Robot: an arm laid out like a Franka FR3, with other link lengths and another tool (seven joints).
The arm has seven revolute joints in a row. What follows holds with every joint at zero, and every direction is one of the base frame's. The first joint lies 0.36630 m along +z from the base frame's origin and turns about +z. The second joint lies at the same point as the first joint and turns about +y. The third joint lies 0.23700 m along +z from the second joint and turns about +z. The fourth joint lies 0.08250 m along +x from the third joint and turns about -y. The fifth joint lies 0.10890 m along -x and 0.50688 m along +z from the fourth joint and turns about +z. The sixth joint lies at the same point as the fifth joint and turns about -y. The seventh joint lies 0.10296 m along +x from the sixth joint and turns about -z. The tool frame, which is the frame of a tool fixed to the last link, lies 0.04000 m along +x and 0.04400 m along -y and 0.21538 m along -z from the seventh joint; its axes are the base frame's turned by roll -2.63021, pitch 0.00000 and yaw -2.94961 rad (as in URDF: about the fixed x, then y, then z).
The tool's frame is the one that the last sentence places.
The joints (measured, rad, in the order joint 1, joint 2, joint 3, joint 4, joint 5, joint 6, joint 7), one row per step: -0.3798, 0.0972, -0.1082, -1.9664, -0.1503, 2.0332, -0.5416; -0.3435, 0.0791, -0.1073, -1.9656, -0.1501, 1.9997, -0.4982; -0.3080, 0.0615, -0.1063, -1.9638, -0.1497, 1.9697, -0.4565; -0.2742, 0.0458, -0.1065, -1.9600, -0.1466, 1.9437, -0.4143; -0.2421, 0.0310, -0.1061, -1.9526, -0.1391, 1.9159, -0.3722; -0.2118, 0.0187, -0.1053, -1.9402, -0.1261, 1.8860, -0.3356; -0.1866, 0.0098, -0.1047, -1.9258, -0.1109, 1.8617, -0.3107; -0.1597, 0.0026, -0.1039, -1.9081, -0.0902, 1.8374, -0.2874; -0.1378, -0.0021, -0.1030, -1.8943, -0.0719, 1.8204, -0.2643; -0.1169, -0.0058, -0.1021, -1.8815, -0.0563, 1.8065, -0.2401; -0.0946, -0.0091, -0.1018, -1.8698, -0.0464, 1.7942, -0.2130; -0.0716, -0.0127, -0.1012, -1.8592, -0.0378, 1.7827, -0.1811; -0.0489, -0.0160, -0.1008, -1.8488, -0.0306, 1.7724, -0.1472
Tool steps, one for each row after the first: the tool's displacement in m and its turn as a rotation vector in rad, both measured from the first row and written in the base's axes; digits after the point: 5 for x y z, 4 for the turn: 0.00759, 0.02383, 0.00943, 0.0023, 0.0079, -0.0106; 0.01486, 0.04720, 0.01966, 0.0026, 0.0124, -0.0197; 0.02149, 0.06877, 0.03027, 0.0033, 0.0125, -0.0327; 0.02757, 0.09019, 0.04211, 0.0072, 0.0106, -0.0486; 0.03349, 0.11167, 0.05477, 0.0163, 0.0080, -0.0624; 0.03922, 0.13035, 0.06683, 0.0276, 0.0028, -0.0695; 0.04570, 0.15145, 0.07955, 0.0440, -0.0044, -0.0742; 0.05065, 0.16915, 0.08902, 0.0586, -0.0112, -0.0815; 0.05509, 0.18588, 0.09766, 0.0708, -0.0179, -0.0893; 0.05897, 0.20230, 0.10575, 0.0778, -0.0234, -0.0971; 0.06218, 0.21921, 0.11351, 0.0835, -0.0287, -0.1080; 0.06488, 0.23554, 0.12113, 0.0879, -0.0342, -0.1208
